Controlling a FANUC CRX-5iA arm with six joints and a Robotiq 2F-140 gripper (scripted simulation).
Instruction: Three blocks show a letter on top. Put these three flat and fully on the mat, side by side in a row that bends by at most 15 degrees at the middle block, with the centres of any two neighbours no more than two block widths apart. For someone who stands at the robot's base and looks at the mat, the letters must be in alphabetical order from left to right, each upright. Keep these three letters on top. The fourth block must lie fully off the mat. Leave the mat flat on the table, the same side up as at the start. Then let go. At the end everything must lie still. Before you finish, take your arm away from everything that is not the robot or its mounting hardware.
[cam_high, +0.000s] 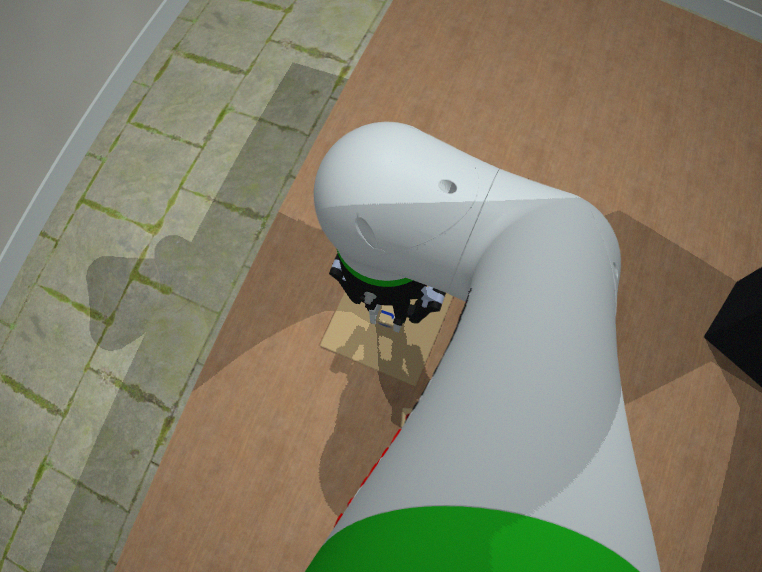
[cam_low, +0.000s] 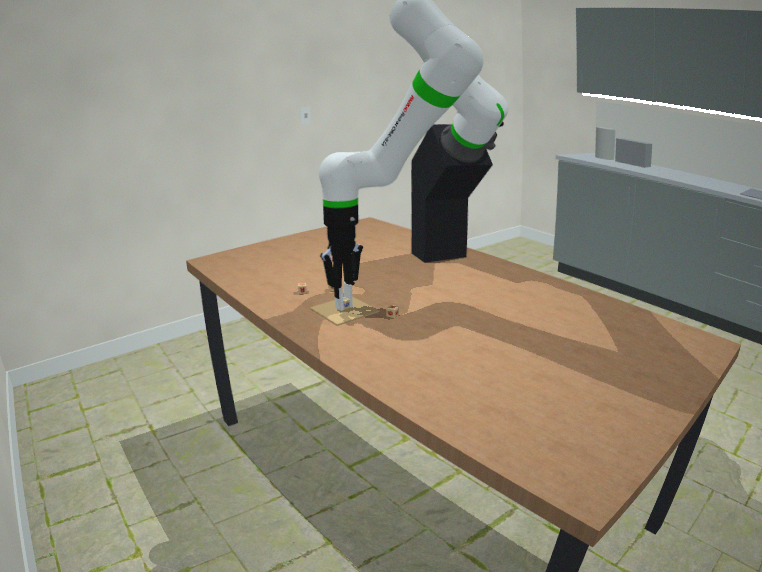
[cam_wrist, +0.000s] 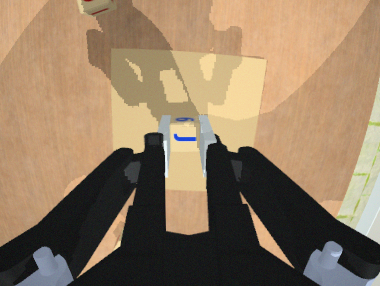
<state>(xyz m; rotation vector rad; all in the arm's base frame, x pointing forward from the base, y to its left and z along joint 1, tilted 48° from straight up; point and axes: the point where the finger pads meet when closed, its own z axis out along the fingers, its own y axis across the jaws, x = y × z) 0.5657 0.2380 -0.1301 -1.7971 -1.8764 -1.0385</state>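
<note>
Right now my hand is 2 cm above the blue j block. Round my hand: tan mat 4 cm below; then red s block 15 cm to the right, 5 cm behind, 3 cm below; then red 9 block 11 cm to the left, 9 cm behind, 3 cm below.
</note>
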